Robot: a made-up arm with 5 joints. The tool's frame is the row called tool.
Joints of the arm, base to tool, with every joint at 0 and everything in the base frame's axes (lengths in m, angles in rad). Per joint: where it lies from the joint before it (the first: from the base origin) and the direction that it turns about. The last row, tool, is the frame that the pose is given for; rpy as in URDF.
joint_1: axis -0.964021 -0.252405 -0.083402 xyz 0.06 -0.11 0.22
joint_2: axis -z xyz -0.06 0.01 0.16
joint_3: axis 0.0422 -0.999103 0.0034 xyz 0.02 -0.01 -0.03
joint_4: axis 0.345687 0.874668 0.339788 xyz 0 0.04 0.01
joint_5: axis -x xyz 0 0.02 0.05
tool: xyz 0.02 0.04 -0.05 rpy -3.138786 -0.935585 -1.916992
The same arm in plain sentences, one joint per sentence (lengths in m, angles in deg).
The arm has five revolute joints in a row. What follows holds with every joint at zero, and every direction is one of the base frame's.
Joint 1 lies 0.06 m along +x and 0.11 m along -y and 0.22 m along +z from the base frame's origin and turns about the direction (-0.964021, -0.252405, -0.083402).
Joint 2 lies 0.06 m along -x and 0.01 m along +y and 0.16 m along +z from joint 1 and turns about -z.
Joint 3 lies 0.02 m along +x and 0.01 m along -y and 0.03 m along -z from joint 2 and turns about the direction (0.0422, -0.999103, 0.0034).
Joint 4 lies 0.04 m along +y and 0.01 m along +z from joint 3 and turns about the direction (0.345687, 0.874668, 0.339788).
Joint 5 lies 0.02 m along +y and 0.05 m along +z from joint 4 and turns about -x.
The tool frame, which is the frame that the pose is given for, lies 0.02 m along +x and 0.04 m along +y and 0.05 m along -z from joint 5; its axes are the base frame's turned by roll -179.84, pitch -53.61 and yaw -109.84 deg (as in URDF: about the fixed x, then y, then z).

